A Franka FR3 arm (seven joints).
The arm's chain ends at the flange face. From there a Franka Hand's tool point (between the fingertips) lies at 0.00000 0.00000 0.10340 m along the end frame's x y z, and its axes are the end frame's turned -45 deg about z.
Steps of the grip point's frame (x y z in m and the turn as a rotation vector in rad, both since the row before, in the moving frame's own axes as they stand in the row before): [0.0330, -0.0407, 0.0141, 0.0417, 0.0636, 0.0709]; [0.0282, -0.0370, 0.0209, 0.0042, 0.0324, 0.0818]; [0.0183, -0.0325, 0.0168, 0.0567, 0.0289, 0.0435]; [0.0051, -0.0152, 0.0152, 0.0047, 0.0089, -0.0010]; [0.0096, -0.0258, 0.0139, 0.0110, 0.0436, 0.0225]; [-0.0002, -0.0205, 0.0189, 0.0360, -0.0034, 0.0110]
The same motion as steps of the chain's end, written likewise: [-0.0073, -0.0445, 0.0144, 0.0745, 0.0155, 0.0709]; [-0.0084, -0.0435, 0.0210, 0.0259, 0.0199, 0.0818]; [-0.0081, -0.0296, 0.0170, 0.0605, -0.0197, 0.0435]; [-0.0074, -0.0134, 0.0152, 0.0096, 0.0030, -0.0010]; [-0.0139, -0.0211, 0.0140, 0.0386, 0.0231, 0.0225]; [-0.0118, -0.0120, 0.0190, 0.0231, -0.0279, 0.0110]
